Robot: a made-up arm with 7 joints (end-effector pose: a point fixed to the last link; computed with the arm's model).
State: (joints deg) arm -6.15 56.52 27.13 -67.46 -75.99 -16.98 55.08
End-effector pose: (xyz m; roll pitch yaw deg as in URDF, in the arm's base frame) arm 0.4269 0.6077 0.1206 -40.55 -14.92 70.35
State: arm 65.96 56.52 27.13 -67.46 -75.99 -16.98 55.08
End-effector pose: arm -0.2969 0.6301 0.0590 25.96 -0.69 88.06
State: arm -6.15 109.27 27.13 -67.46 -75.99 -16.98 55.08
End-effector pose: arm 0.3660 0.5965 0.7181 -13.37 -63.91 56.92
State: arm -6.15 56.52 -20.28 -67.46 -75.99 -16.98 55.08
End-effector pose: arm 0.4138 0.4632 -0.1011 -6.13 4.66 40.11
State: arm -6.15 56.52 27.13 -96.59 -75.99 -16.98 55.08
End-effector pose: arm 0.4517 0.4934 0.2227 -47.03 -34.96 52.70
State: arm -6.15 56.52 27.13 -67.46 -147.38 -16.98 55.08
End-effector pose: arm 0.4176 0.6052 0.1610 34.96 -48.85 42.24
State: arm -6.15 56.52 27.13 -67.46 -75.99 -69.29 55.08
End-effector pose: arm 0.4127 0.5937 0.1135 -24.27 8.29 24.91
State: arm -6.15 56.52 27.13 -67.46 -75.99 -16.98 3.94
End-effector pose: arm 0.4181 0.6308 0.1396 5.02 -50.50 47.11
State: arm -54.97 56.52 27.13 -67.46 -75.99 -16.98 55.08
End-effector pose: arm 0.6374 0.4487 0.5574 -87.53 -30.63 71.99
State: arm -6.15 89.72 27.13 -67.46 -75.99 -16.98 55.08
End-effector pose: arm 0.3906 0.6661 0.5007 -28.14 -46.27 67.21
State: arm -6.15 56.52 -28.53 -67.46 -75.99 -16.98 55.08
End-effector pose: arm 0.3897 0.4426 -0.1363 -1.29 9.62 36.19
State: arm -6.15 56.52 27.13 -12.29 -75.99 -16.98 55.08
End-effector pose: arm 0.2310 0.6782 -0.0752 -13.27 13.19 109.76
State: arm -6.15 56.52 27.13 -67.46 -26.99 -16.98 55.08
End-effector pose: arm 0.4435 0.5868 0.1081 -80.32 11.97 59.85
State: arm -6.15 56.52 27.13 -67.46 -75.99 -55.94 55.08
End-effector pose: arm 0.4176 0.5962 0.1145 -26.57 1.27 35.85
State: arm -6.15 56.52 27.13 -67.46 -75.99 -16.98 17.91
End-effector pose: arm 0.4201 0.6263 0.1323 -11.62 -42.46 58.33
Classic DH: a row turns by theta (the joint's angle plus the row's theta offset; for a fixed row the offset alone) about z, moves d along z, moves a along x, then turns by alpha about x. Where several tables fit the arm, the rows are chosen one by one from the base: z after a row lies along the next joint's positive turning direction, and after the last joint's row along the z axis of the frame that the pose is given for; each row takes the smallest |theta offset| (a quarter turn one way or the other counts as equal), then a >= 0, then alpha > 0; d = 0 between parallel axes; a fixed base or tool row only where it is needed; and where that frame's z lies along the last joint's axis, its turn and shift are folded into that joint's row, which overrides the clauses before.
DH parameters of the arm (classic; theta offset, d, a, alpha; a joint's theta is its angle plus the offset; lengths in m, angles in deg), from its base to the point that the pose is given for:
base (fixed): 0 0.3936 0.02 -70
joint 1: 90 0.0013 0.0256 90
joint 2: 70 0.04 0 -90
joint 3: -90 -0.51 0.06 -90
joint 4: 0 -0.06 -0.01 90
joint 5: 0 -0.29 -0.03 -90
joint 6: 0 0 0 90
joint 7: -4.34 0.0027 -0.0177 -54.16
tool (fixed): 131.81 -0.0388 0 0

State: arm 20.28 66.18 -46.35 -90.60 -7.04 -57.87 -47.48
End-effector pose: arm 0.0470 0.3986 -0.1988 -27.04 -8.95 -19.18
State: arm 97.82 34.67 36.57 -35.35 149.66 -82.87 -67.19
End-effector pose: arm -0.7669 0.3285 0.3237 -115.24 -16.67 -124.91
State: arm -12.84 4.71 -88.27 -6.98 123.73 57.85 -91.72
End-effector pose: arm 0.1088 -0.0302 -0.4179 113.84 59.35 134.05
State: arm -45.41 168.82 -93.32 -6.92 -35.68 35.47 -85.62
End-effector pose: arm -0.4139 0.2628 0.9911 -163.83 -56.10 77.09
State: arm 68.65 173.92 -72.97 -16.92 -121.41 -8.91 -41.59
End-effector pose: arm 0.6377 0.4178 0.7047 -70.90 -24.05 95.24
